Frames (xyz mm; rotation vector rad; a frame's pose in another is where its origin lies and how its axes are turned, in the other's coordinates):
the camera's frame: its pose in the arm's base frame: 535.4 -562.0 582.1 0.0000 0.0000 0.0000
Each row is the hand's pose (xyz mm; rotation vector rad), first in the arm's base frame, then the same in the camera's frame.
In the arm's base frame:
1: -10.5 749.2 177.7 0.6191 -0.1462 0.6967
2: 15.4 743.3 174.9 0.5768 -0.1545 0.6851
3: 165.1 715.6 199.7 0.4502 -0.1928 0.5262
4: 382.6 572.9 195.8 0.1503 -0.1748 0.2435
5: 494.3 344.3 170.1 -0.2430 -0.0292 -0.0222
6: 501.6 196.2 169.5 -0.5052 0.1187 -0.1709
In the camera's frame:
1: -545.9 1311.2 -404.4 0.6191 -0.1462 0.6967
2: -520.0 1305.3 -407.2 0.5768 -0.1545 0.6851
3: -370.3 1277.6 -382.4 0.4502 -0.1928 0.5262
4: -152.8 1134.9 -386.3 0.1503 -0.1748 0.2435
5: -41.1 906.3 -412.0 -0.2430 -0.0292 -0.0222
6: -33.8 758.2 -412.6 -0.5052 0.1187 -0.1709

